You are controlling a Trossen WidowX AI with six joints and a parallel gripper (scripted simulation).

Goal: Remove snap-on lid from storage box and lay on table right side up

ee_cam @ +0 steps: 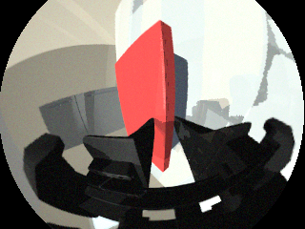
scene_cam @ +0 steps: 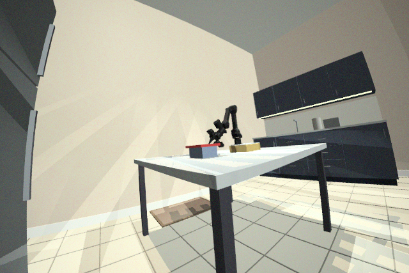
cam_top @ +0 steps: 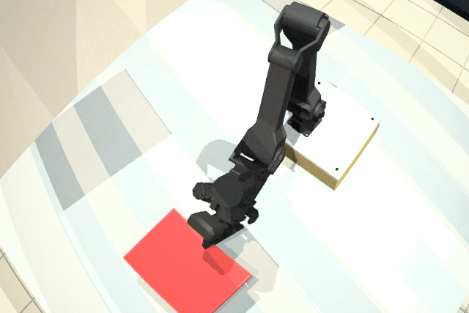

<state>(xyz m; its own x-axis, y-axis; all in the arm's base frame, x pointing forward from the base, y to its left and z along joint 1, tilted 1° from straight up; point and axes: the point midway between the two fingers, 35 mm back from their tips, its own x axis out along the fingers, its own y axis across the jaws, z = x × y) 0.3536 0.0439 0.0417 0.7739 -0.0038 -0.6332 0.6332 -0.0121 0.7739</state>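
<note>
My gripper tip is now 8 cm short of the red lid. Also, from my gripper tip: storage box: 8 cm ahead, 4 cm below.
</note>
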